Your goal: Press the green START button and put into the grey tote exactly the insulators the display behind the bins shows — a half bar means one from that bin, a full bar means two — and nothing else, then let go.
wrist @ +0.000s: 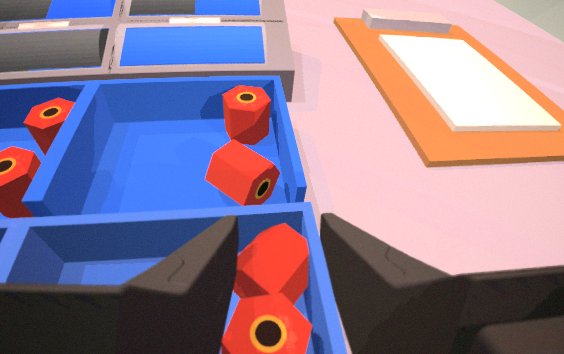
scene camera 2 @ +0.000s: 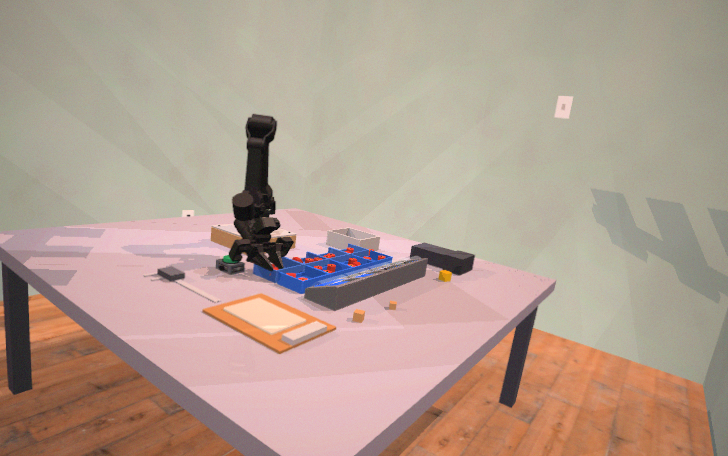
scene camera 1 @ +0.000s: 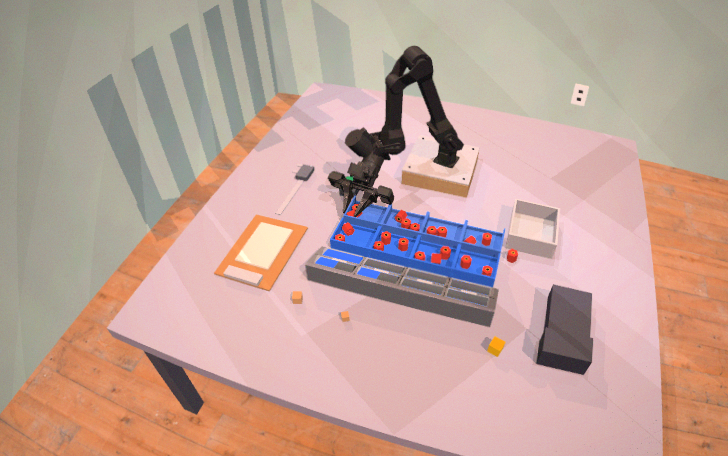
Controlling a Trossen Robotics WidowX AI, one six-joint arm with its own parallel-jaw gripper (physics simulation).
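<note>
My gripper [scene camera 1: 352, 213] [scene camera 2: 279, 266] [wrist: 279, 225] is partly closed at the left-end bin of the row nearest the base. In the wrist view its fingers close around a tilted red insulator [wrist: 274, 262] by the bin's side wall, partly hidden by a finger. An upright insulator [wrist: 292, 312] touches it. The blue bins [scene camera 1: 370, 213] [scene camera 2: 262, 272] hold more red insulators [scene camera 1: 385, 236]. The display [scene camera 1: 400, 294] [scene camera 2: 376, 283] has one full blue bar [wrist: 192, 46] and half bars [wrist: 227, 7] [scene camera 1: 368, 272]. The tote [scene camera 1: 531, 245] [scene camera 2: 354, 242] looks empty. The green START button [scene camera 1: 349, 178] [scene camera 2: 229, 259] is mostly hidden in scene view 1.
A loose red insulator [scene camera 1: 512, 255] stands beside the tote. A clipboard [scene camera 1: 224, 264] [scene camera 2: 214, 311] [wrist: 440, 152], a caliper-like tool [scene camera 1: 304, 172], orange cubes [scene camera 1: 296, 297] [scene camera 1: 344, 316], a yellow cube [scene camera 1: 495, 346] and a dark block [scene camera 1: 569, 322] lie around the bins.
</note>
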